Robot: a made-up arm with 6 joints. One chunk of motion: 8 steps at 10 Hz.
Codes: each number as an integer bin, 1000 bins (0 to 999) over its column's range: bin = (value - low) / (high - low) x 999, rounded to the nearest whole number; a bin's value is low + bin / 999 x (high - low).
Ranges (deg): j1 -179.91..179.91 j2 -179.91..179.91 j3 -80..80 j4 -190.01..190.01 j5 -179.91..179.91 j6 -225.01..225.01
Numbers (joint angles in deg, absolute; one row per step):
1: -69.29 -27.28 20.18 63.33 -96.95 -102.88
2: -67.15 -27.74 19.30 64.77 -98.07 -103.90
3: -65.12 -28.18 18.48 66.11 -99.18 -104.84
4: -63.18 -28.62 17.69 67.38 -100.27 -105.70
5: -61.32 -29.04 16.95 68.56 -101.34 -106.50
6: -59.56 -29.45 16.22 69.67 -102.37 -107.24
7: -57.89 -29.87 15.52 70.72 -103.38 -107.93
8: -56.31 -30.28 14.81 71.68 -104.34 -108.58
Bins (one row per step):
1: 307 424 625 666 230 271
2: 313 422 620 670 227 269
3: 319 421 615 673 224 267
4: 324 420 610 677 221 265
5: 329 419 605 680 218 263
6: 334 418 601 683 215 261
7: 339 417 596 685 212 260
8: 343 415 592 688 210 258

